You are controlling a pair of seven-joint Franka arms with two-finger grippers.
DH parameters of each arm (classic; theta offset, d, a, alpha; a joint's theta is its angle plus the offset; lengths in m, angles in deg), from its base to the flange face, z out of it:
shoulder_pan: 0 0.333 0 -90
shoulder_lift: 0 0 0 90
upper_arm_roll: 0 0.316 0.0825 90
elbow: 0 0 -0.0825 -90
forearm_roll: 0 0.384 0 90
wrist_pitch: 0 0 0.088 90
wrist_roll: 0 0.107 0 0
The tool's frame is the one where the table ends.
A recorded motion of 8 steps. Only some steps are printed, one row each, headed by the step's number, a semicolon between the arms.
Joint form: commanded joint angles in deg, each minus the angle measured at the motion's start. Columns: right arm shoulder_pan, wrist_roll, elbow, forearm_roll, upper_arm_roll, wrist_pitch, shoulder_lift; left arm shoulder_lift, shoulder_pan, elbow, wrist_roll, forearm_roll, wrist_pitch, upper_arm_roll.
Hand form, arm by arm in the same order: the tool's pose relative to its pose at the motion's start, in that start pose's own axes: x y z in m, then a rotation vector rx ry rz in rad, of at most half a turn. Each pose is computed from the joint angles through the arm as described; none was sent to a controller.
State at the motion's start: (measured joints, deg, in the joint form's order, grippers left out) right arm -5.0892 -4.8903 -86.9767 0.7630 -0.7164 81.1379 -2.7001; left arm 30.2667 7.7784 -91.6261 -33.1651 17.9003 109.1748 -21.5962
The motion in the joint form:
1: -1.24 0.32 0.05 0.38 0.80 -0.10 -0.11; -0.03 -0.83 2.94 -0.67 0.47 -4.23 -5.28
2: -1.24 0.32 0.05 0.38 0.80 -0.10 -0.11; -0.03 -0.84 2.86 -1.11 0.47 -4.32 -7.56
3: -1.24 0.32 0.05 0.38 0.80 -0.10 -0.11; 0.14 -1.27 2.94 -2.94 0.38 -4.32 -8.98
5: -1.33 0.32 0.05 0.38 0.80 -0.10 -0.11; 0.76 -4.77 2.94 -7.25 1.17 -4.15 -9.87
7: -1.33 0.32 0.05 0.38 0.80 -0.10 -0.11; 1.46 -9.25 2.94 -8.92 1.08 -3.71 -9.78
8: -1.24 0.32 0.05 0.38 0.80 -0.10 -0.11; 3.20 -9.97 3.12 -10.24 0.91 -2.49 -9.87
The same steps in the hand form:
1: -0.0012 0.0029 -0.0013 0.0062 0.0017 0.0122; -0.0242 0.0462 -0.0339 -0.0112 -0.0013 0.0734
2: -0.0012 0.0029 -0.0013 0.0062 0.0017 0.0122; -0.0362 0.0649 -0.0402 -0.0255 0.0004 0.1025
3: -0.0012 0.0029 -0.0013 0.0062 0.0017 0.0122; -0.0459 0.0808 -0.0441 -0.0363 0.0007 0.1001
5: -0.0012 0.0037 -0.0013 0.0063 0.0017 0.0138; -0.0716 0.1220 -0.0442 -0.0268 0.0103 0.1039
7: -0.0012 0.0037 -0.0013 0.0063 0.0017 0.0138; -0.1016 0.1645 -0.0411 -0.0222 0.0141 0.1513
8: -0.0012 0.0029 -0.0013 0.0062 0.0017 0.0122; -0.1036 0.1765 -0.0271 -0.0349 0.0008 0.1438

